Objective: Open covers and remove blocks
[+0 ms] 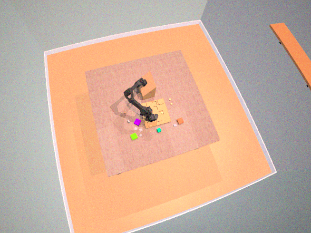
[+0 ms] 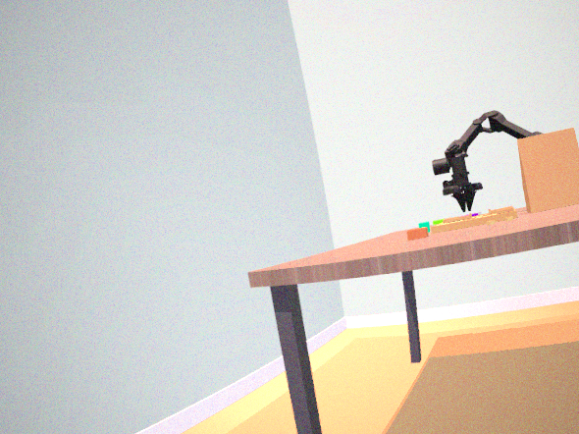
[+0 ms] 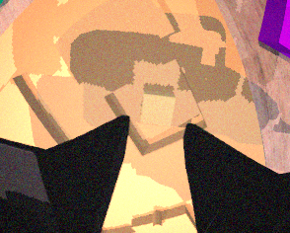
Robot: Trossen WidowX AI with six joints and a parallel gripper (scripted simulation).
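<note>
Now: gripper tip 1 cm past the magenta block, 13 cm to the left of it and 3 cm above it. Also, from my gripper tip: orange block: 17 cm ahead, 31 cm to the left, 3 cm below; lime green block: 13 cm ahead, 23 cm to the right, 3 cm below; teal block: 17 cm ahead, 4 cm to the left, 3 cm below.
</note>
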